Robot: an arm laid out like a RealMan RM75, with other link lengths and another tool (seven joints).
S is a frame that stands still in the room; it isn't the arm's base.
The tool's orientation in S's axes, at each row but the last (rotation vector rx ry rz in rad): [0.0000, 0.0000, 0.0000]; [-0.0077, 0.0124, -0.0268]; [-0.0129, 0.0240, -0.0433]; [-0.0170, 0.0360, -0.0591]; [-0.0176, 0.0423, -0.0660]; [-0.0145, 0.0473, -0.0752]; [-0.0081, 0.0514, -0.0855]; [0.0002, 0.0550, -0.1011]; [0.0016, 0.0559, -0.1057]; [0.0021, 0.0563, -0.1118]
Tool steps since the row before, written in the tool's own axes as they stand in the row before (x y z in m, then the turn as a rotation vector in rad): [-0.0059, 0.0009, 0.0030, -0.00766, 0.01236, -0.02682]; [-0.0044, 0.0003, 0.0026, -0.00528, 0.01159, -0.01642]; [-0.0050, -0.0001, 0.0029, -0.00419, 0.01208, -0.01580]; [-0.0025, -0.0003, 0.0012, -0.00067, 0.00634, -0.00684]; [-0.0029, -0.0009, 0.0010, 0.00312, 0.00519, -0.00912]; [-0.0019, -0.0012, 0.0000, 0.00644, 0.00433, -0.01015]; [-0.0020, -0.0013, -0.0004, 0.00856, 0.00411, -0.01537]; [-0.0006, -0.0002, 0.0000, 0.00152, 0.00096, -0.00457]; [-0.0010, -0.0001, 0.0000, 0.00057, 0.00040, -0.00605]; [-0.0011, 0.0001, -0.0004, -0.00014, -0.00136, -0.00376]
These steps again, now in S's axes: [-0.0059, 0.0009, 0.0030, -0.00766, 0.01236, -0.02682]; [-0.0044, 0.0004, 0.0027, -0.00517, 0.01160, -0.01644]; [-0.0049, 0.0002, 0.0030, -0.00405, 0.01205, -0.01586]; [-0.0025, -0.0001, 0.0013, -0.00055, 0.00626, -0.00693]; [-0.0029, -0.0007, 0.0011, 0.00306, 0.00482, -0.00934]; [-0.0020, -0.0011, 0.0001, 0.00625, 0.00370, -0.01051]; [-0.0021, -0.0011, -0.0003, 0.00807, 0.00327, -0.01583]; [-0.0006, -0.0001, 0.0000, 0.00136, 0.00082, -0.00465]; [-0.0010, 0.0000, 0.0001, 0.00027, 0.00037, -0.00607]; [-0.0011, 0.0002, -0.0003, -0.00050, -0.00132, -0.00374]
